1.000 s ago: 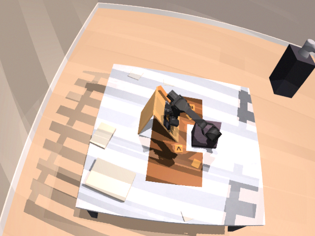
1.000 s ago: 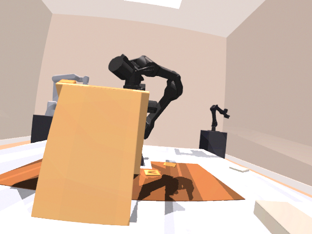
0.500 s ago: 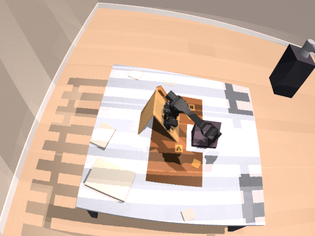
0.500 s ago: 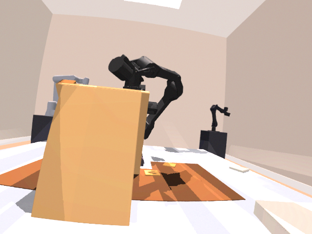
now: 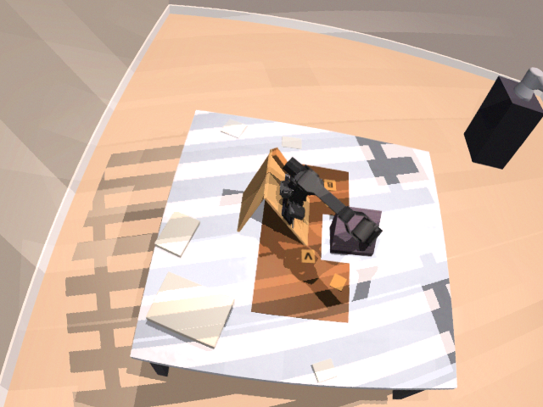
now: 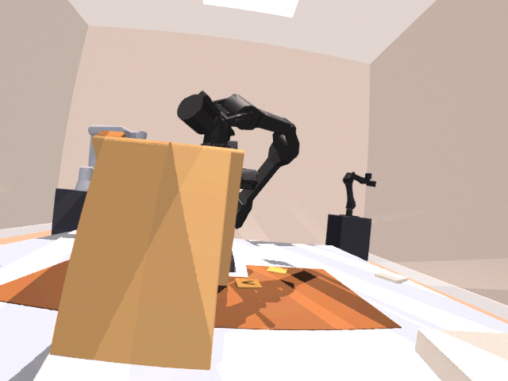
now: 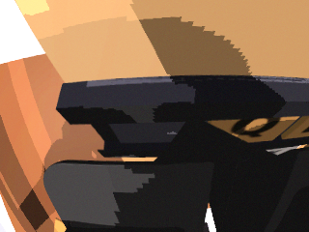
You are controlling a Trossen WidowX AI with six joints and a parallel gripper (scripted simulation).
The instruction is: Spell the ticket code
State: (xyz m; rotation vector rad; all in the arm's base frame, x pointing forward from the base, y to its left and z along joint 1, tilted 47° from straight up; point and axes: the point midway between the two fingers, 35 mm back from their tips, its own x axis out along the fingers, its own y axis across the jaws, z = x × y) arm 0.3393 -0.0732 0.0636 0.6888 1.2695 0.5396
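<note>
Right now my gripper tip is 4 cm to the left of the q tile. Also, from my gripper tip: k tile 10 cm to the right; then orange mat 14 cm behind, 17 cm below; then white ticket 5 cm behind, 9 cm to the right, 8 cm below.
</note>
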